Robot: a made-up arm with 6 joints.
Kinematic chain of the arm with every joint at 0, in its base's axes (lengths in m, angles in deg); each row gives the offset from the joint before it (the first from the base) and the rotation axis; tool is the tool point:
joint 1: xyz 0 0 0.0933 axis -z
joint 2: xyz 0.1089 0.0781 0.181 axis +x
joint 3: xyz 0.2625 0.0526 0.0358 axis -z
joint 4: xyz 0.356 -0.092 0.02 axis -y
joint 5: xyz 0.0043 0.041 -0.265 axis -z
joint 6: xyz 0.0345 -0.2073 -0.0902 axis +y
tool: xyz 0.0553 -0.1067 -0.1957
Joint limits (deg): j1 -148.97..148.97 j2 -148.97..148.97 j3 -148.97..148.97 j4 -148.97..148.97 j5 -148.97..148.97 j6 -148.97..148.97
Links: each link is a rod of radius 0.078 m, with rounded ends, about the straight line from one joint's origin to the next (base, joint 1, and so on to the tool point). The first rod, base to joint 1, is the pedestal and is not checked.
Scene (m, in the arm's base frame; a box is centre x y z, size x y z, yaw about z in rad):
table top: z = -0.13
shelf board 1: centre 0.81 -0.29 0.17 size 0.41 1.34 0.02 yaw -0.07
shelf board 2: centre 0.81 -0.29 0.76 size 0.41 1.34 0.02 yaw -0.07
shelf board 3: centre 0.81 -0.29 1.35 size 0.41 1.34 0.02 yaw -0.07
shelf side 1: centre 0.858 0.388 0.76 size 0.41 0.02 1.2 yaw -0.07
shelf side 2: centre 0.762 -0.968 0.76 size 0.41 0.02 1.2 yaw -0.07
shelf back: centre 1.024 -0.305 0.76 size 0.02 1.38 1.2 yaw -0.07
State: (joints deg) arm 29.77 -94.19 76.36 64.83 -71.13 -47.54
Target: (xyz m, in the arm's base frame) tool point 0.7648 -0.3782 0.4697
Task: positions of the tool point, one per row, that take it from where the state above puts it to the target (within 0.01 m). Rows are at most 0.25 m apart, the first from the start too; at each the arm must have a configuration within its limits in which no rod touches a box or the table.
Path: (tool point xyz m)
1: 0.5655 -0.0253 1.1015
2: 0.4173 -0.0006 1.0846
3: 0.2588 -0.0686 1.1016
4: 0.1566 -0.1885 1.0516
5: 0.1347 -0.3180 0.9436
6: 0.1917 -0.4103 0.7948
7: 0.3015 -0.4277 0.6286
8: 0.4229 -0.3542 0.4697
9: 0.5037 -0.3628 0.4954
10: 0.5896 -0.3695 0.5044
11: 0.6776 -0.3746 0.4960
12: 0.7648 -0.3782 0.4698

